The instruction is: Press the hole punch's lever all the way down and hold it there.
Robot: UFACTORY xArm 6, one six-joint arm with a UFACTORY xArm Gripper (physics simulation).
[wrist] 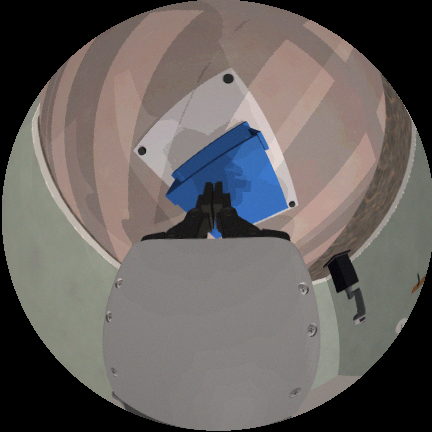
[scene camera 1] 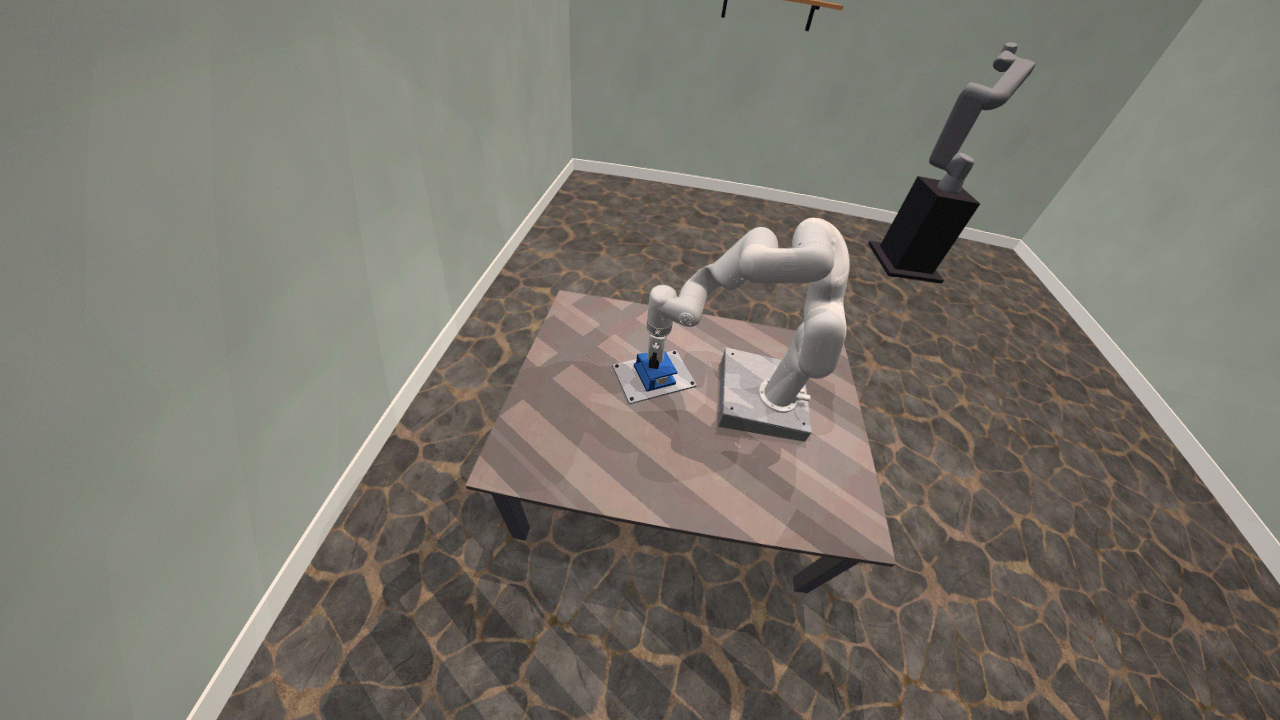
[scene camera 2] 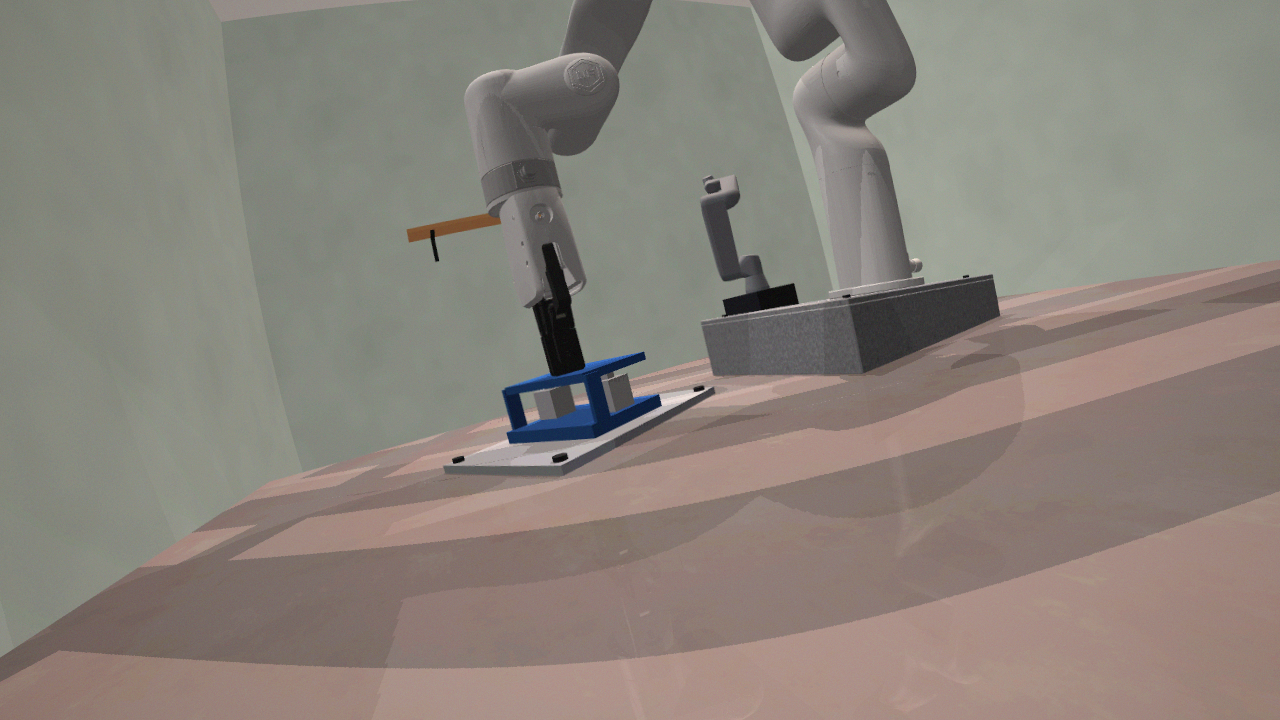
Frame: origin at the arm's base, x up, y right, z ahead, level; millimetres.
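Where they show: gripper, between the fingertips: (wrist: pixel 214 193) (scene camera 1: pixel 653 366) (scene camera 2: pixel 568 372); arm's base, origin of its link: (scene camera 1: pixel 777 396) (scene camera 2: pixel 876 291).
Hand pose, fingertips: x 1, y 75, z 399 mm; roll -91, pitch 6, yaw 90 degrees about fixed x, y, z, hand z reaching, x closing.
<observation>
Each offset is from my fingertips to the top centre of the thing. "pt": to the spot under its first point. Level surfaces: height alone.
The hole punch's blue lever {dz -12, dx +1, dy +16 mm} (scene camera 1: pixel 667 369) (scene camera 2: pixel 617 362) (wrist: pixel 262 182) is a flat plate, nearly level above the blue base {dx -44 mm} (scene camera 2: pixel 572 420). Grey blocks {pt dz +10, dx -28, dy +36 mm} (scene camera 2: pixel 554 402) stand between lever and base, and blue uprights show at one end. My gripper (scene camera 1: pixel 654 365) (scene camera 2: pixel 565 372) (wrist: pixel 214 193) is shut and empty, pointing down. In scene camera 2 its fingertips meet the lever's top surface, and they look to be touching it. In the wrist view the fingertips overlap the lever left of its middle. The fingers hide part of the lever.
The punch sits on a light mounting plate {dz -8, dx -52, dy +14 mm} (scene camera 1: pixel 629 385) (scene camera 2: pixel 505 466) (wrist: pixel 200 117) with dark corner bolts. The table {dx -64 mm} (scene camera 1: pixel 572 447) carries it. The arm's grey base block (scene camera 1: pixel 760 422) (scene camera 2: pixel 783 347) stands beside it. A second arm on a black pedestal (scene camera 1: pixel 926 228) stands by the far wall.
</observation>
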